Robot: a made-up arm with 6 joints.
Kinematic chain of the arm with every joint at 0, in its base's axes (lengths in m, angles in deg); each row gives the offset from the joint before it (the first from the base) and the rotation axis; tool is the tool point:
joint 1: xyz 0 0 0.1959 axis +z
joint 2: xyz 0 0.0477 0 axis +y
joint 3: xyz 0 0 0.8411 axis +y
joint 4: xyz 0 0 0.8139 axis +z
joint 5: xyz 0 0 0 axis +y
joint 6: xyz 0 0 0.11 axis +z
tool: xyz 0 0 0
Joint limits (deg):
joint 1: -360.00..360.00
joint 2: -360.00..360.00
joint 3: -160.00..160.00
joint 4: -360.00..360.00
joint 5: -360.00..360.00
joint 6: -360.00..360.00
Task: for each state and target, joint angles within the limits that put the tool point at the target. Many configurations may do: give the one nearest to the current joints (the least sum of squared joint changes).
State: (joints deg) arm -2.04 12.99 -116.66 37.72 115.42 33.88
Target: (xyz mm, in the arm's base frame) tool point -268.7 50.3 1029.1
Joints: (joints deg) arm 10.74 35.81 -120.33 33.22 120.72 33.88
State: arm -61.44 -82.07 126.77 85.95 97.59 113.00
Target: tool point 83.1 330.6 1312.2
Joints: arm -76.55 -59.84 91.43 90.67 90.16 113.00
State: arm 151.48 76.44 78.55 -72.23 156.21 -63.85
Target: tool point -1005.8 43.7 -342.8
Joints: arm 176.97 79.73 84.68 -71.58 158.55 -63.85
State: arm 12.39 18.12 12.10 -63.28 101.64 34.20
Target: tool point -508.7 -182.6 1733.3
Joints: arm 14.48 -18.01 -5.83 -65.84 104.15 34.20
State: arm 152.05 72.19 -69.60 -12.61 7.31 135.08
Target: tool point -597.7 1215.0 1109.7
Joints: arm 114.35 79.27 -45.56 -12.97 9.79 135.08
